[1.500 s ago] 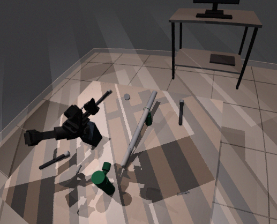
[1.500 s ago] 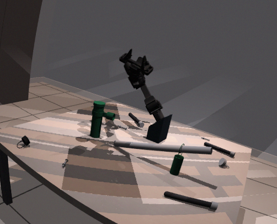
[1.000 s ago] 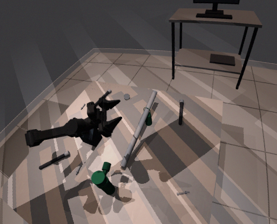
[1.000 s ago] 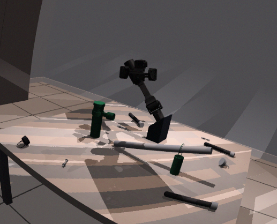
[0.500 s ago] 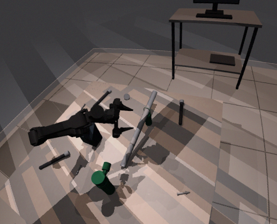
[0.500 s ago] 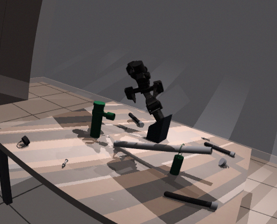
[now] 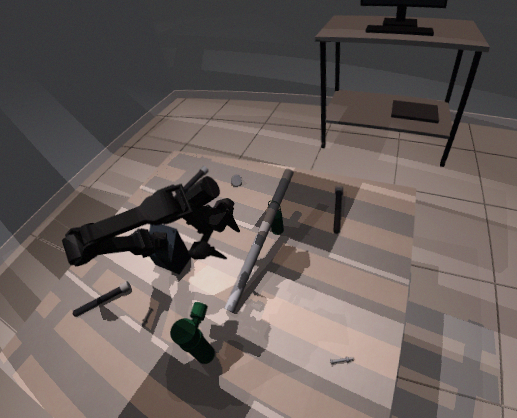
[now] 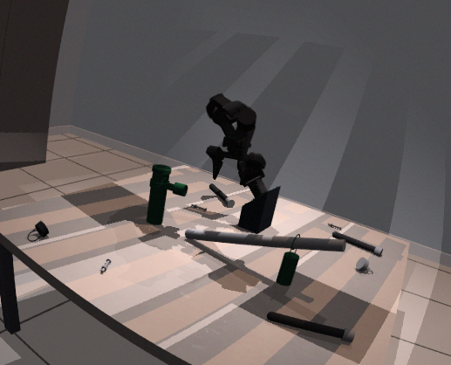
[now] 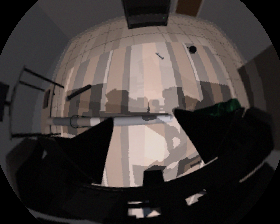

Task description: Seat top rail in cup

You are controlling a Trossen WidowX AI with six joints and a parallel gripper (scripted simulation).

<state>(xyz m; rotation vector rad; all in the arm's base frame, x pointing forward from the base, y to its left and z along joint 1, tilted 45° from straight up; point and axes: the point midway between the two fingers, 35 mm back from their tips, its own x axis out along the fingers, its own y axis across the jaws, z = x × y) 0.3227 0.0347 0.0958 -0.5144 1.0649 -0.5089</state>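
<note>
Right now the rail-end cup is 19 cm to the right of my gripper tip, 9 cm below it and 6 cm behind it. Round my gripper tip: black clamp: 46 cm to the right, 38 cm ahead, 23 cm below; green line post: 26 cm to the left, 13 cm below, 5 cm ahead.
</note>
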